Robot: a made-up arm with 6 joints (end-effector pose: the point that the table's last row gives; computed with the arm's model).
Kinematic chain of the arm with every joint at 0, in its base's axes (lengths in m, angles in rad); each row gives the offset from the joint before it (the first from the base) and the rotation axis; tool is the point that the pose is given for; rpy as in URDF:
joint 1: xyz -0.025 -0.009 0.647 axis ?
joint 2: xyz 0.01 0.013 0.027 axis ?
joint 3: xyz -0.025 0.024 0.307 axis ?
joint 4: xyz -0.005 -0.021 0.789 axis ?
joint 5: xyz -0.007 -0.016 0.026 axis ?
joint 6: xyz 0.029 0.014 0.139 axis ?
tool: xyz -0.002 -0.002 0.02 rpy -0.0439 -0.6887 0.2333
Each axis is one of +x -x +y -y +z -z.
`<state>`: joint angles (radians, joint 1 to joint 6).
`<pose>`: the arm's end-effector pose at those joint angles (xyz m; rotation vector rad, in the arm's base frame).
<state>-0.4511 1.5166 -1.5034 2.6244 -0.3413 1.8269</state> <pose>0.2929 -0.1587 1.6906 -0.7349 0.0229 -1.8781</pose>
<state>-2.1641 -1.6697 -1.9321 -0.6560 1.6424 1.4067</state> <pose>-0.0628 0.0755 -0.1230 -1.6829 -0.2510 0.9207</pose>
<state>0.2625 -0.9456 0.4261 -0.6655 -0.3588 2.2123</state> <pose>-0.7735 -0.1744 1.6637 -0.1889 -0.9713 2.0955</pose>
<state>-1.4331 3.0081 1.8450 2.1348 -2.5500 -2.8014</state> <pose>-0.1941 0.5824 0.5297 1.1958 -0.8124 -0.7703</pose>
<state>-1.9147 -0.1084 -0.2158 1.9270 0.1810 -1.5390</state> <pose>0.1595 0.3249 1.8858 -0.9141 -0.5040 -1.1023</pose>
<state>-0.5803 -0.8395 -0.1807 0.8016 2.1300 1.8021</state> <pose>-0.6395 0.5056 1.2925 1.1106 0.5887 0.8158</pose>
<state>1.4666 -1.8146 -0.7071 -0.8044 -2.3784 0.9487</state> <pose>-0.2006 -0.6095 -0.0714 0.5002 1.8649 2.4664</pose>
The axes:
joint 1: +z
joint 2: +y
joint 3: +y
joint 4: +z
joint 5: +y
joint 6: +z

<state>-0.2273 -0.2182 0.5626 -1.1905 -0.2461 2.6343</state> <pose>0.2135 -0.0339 1.8918 0.5346 -0.2273 1.3460</pose>
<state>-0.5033 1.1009 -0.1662 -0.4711 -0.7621 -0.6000</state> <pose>0.8612 -0.4306 1.4736 -0.7783 -0.3758 -0.9965</pose>
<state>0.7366 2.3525 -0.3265 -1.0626 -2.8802 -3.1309</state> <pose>0.5597 0.6348 0.2197 0.4987 -1.0180 -1.4628</pose>
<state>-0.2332 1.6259 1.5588 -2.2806 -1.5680 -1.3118</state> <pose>0.1821 0.0880 -0.1547 -1.2920 -0.4858 1.2938</pose>
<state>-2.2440 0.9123 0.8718 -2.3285 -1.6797 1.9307</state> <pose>-0.5541 -0.8979 0.6001 1.2615 1.2415 -0.1170</pose>
